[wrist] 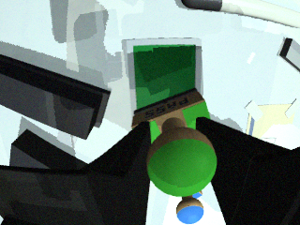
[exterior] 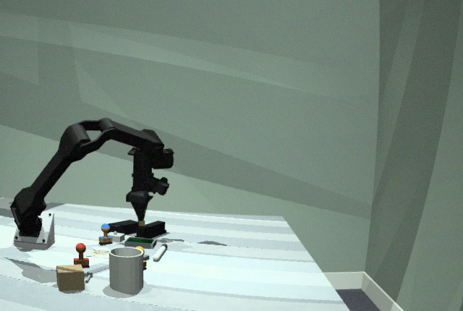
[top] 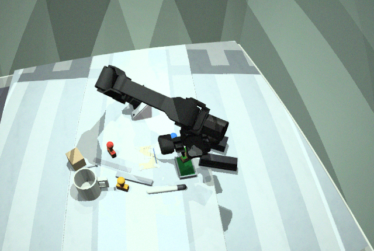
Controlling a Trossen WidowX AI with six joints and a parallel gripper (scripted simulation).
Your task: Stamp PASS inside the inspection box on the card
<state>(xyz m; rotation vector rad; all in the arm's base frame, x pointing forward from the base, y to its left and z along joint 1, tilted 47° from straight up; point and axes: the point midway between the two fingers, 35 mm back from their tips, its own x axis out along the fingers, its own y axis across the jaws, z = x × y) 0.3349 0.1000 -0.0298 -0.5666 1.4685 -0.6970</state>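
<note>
The ink pad lies 80 mm below my gripper tip. Also, from my gripper tip: marker 70 mm ahead, 70 mm to the right, 70 mm below; then grey block 90 mm behind, 40 mm to the left, 70 mm below; then green-knobbed PASS stamp right at my gripper tip.
</note>
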